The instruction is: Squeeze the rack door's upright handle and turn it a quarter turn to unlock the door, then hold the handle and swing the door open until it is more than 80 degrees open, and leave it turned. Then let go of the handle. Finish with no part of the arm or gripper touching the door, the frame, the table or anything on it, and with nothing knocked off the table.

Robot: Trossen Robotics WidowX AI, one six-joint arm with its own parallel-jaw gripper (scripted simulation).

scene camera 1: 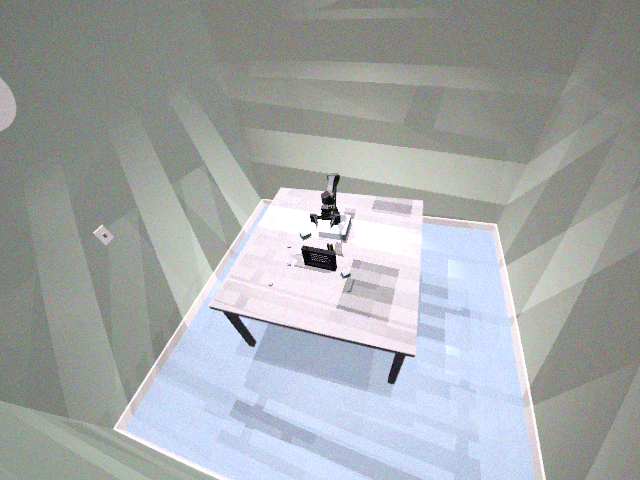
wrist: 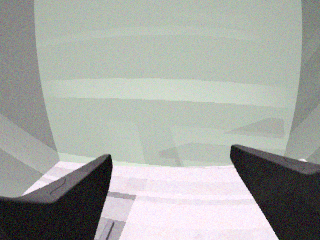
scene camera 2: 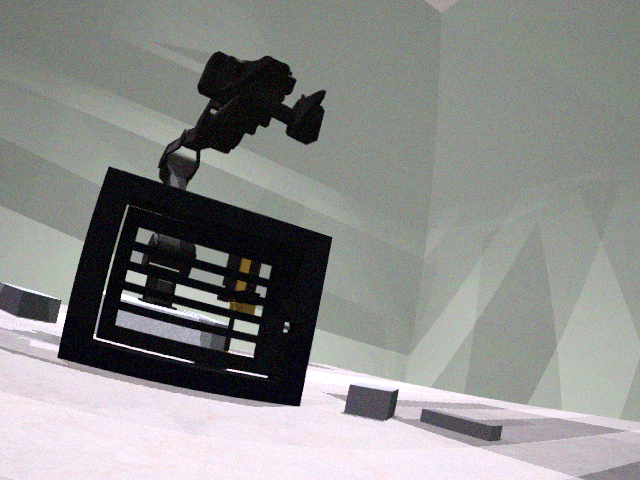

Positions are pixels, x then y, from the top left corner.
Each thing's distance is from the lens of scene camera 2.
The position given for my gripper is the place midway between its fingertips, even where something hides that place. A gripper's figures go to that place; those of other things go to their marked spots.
my gripper (scene camera 2: 297, 77): 51 cm
upright handle (scene camera 2: 245, 264): 47 cm
flat bar (scene camera 2: 479, 429): 38 cm
block (scene camera 2: 376, 402): 41 cm
The marked spots on the flat bar and the upright handle are 30 cm apart.
